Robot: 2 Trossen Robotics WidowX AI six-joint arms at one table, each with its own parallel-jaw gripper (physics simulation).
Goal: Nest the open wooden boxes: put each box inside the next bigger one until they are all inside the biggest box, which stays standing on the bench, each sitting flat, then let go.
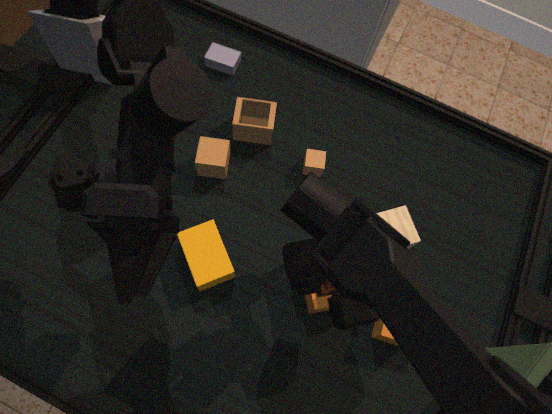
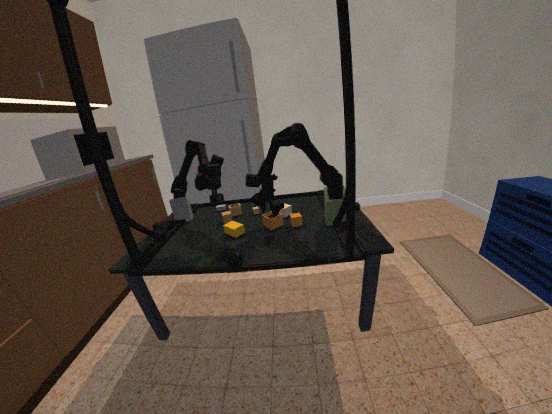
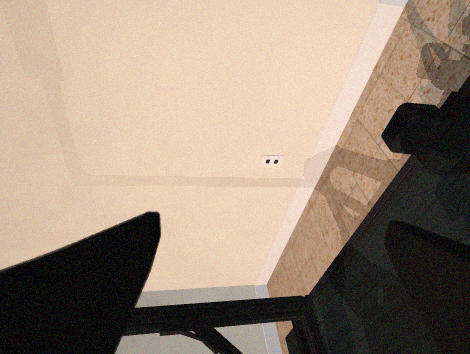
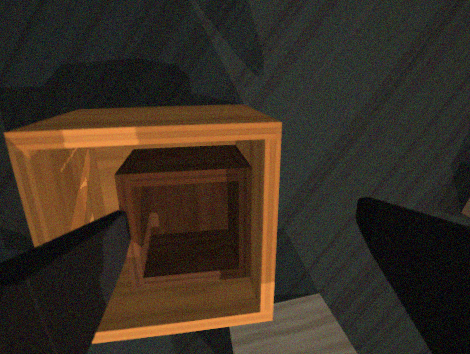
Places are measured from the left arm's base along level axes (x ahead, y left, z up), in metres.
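Pixels of known places: left gripper, fingertip midpoint: [image 1: 134, 299] [image 2: 218, 193] [image 3: 272, 227]; right gripper, fingertip midpoint: [image 2: 268, 215] [image 4: 244, 215]; left arm's base, link origin: [image 1: 72, 14] [image 2: 179, 201]; right arm's base, link origin: [image 2: 335, 193].
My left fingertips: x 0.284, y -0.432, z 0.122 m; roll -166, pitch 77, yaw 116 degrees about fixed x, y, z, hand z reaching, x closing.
Note:
For each thing: its top centre in the pictures, then the offset to it from my left fingertips.
- big orange open wooden box, top centre: [image 4: 163, 246] [image 1: 334, 278] [image 2: 271, 214] dx +0.225, dy +0.110, dz -0.187 m
- small dark brown open box, top centre: [image 4: 189, 232] dx +0.226, dy +0.120, dz -0.204 m
- tan open box, top centre: [image 1: 255, 112] [image 2: 234, 205] dx +0.045, dy +0.365, dz -0.192 m
- yellow block, top centre: [image 1: 205, 252] [image 2: 233, 224] dx +0.026, dy +0.110, dz -0.202 m
- lavender block, top centre: [image 1: 222, 54] dx -0.048, dy +0.496, dz -0.222 m
- pale wood block, top centre: [image 1: 395, 227] [image 2: 283, 206] dx +0.311, dy +0.215, dz -0.196 m
- orange cube, top centre: [image 1: 400, 323] [image 2: 295, 215] dx +0.336, dy +0.068, dz -0.197 m
A big orange open wooden box [image 4: 269, 218] [image 1: 315, 303] [image 2: 272, 221] stands on the dark bench. A small dark brown open box [image 4: 188, 225] sits inside it. My right gripper [image 4: 244, 212] [image 1: 325, 293] [image 2: 273, 209] is open and empty. It hangs close over the orange box, with one finger on each side of it. A tan open box [image 1: 251, 133] [image 2: 235, 209] stands apart at the back of the bench. My left gripper [image 1: 135, 283] [image 2: 209, 181] is open and empty, raised at the left side, far from all the boxes.
Solid blocks lie around: a yellow block [image 1: 205, 255], two tan cubes [image 1: 212, 157] [image 1: 315, 161], a lavender block [image 1: 223, 57], a pale wood block [image 1: 402, 223] by the right arm and an orange cube [image 1: 383, 332] half hidden under it.

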